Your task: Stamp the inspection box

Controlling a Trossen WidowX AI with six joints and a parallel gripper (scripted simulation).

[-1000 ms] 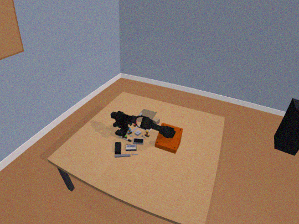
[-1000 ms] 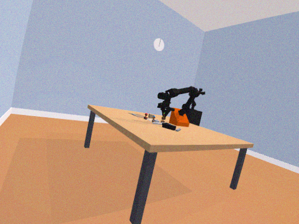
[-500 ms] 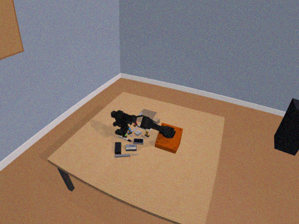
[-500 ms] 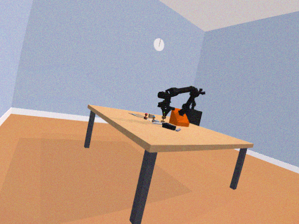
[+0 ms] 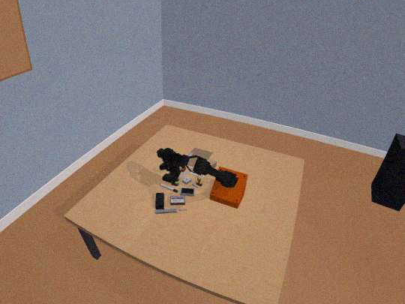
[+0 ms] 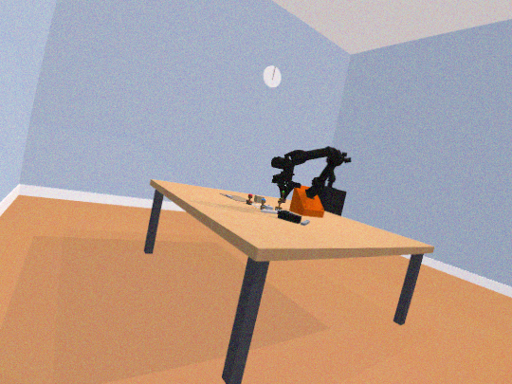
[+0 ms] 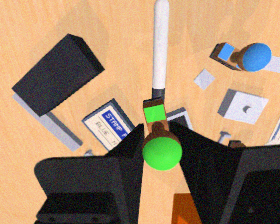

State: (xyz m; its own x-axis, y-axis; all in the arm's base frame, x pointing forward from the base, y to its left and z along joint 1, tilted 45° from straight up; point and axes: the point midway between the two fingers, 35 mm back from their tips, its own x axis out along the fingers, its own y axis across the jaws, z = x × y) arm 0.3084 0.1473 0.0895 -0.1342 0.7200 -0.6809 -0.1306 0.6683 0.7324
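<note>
My gripper tip is now 90 mm above the ink pad, 70 mm past it and 50 mm to the left of it. From my gripper tip the other things lie so: black block (130 mm to the left, 80 mm below, 20 mm ahead); then white marker (80 mm below, 30 mm ahead, 10 mm to the right); then blue-knobbed stamp (90 mm to the right, 70 mm below, 60 mm ahead).
</note>
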